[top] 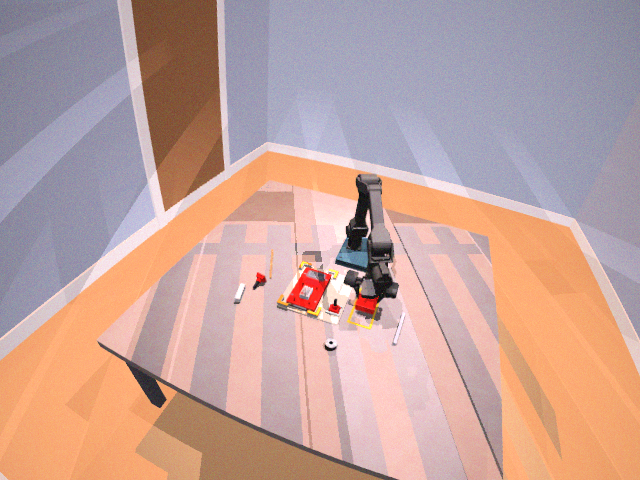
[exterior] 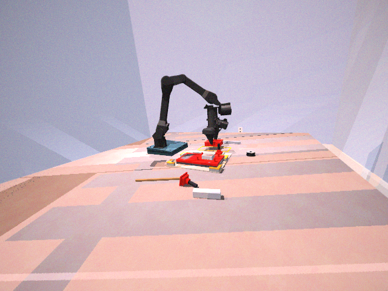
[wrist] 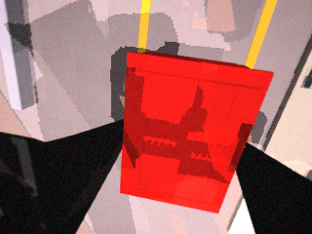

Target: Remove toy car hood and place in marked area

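Right now my gripper tip is 130 mm to the right of the grey bar, 80 mm short of it and 30 mm above it. The rest, counted from my gripper tip: thin stick 400 mm to the right, 140 mm behind, 30 mm below; dark ring 200 mm ahead, 100 mm to the right, 30 mm below; red hood right at my gripper tip.
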